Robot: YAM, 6 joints.
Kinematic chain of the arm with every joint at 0, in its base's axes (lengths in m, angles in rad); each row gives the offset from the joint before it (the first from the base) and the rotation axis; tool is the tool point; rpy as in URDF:
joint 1: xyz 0 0 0.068 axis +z
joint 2: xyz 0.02 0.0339 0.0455 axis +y
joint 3: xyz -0.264 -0.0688 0 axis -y
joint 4: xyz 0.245 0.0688 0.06 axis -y
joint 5: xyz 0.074 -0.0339 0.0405 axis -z
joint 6: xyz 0.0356 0 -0.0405 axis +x
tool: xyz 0 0 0 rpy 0 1.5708 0
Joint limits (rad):
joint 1: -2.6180..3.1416
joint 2: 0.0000..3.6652
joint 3: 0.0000..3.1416
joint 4: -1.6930..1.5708
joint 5: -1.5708..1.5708
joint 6: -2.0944..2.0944
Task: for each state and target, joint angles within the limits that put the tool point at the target. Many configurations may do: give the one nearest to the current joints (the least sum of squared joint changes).
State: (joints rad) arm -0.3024 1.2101 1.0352 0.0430 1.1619 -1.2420
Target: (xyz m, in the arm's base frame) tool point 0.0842 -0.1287 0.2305
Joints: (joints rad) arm -0.7661 0.7544 0.4349 -0.2346 1.3069 -1.2420
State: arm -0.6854 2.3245 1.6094 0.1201 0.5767 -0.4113
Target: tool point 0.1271 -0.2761 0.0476
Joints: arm -1.0674 2.0203 0.8421 -0.2026 0.6606 -0.4113
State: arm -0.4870 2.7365 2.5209 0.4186 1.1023 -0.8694
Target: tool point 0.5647 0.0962 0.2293
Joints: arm 0.2276 2.5316 2.1555 0.3615 1.2403 -0.8694
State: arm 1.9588 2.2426 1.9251 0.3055 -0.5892 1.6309
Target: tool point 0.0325 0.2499 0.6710
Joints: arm 1.3754 1.6916 2.3760 0.4164 -0.4863 1.6309
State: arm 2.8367 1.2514 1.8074 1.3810 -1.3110 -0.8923
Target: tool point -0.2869 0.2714 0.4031
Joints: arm 2.2968 1.8487 1.4878 1.2781 -1.3082 -0.8923
